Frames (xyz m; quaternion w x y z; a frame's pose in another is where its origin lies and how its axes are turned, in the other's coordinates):
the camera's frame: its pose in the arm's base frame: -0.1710 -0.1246 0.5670 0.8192 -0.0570 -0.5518 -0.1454
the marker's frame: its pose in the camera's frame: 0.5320 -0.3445 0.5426 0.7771 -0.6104 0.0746 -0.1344
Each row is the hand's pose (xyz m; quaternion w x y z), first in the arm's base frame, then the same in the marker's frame.
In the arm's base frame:
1: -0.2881 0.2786 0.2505 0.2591 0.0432 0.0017 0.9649
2: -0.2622 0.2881 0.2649 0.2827 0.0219 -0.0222 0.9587
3: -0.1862 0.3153 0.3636 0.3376 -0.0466 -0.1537 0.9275
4: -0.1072 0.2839 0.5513 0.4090 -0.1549 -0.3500 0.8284
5: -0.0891 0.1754 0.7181 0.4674 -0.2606 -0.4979 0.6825
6: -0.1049 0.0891 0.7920 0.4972 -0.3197 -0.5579 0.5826
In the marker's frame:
1: -1.1142 0.4804 0.2501 0.4031 -0.4215 0.3435 -0.7361
2: -1.1006 0.5013 0.2688 0.3683 -0.4308 0.3608 -0.7407
3: -1.0110 0.5486 0.3462 0.2473 -0.4785 0.4514 -0.7114
4: -0.8171 0.5800 0.4085 0.0409 -0.5261 0.5689 -0.6308
5: -0.6197 0.5622 0.3832 0.1687 0.5287 -0.6369 0.5351
6: -0.5202 0.5336 0.3339 0.2880 0.5107 -0.6532 0.4790

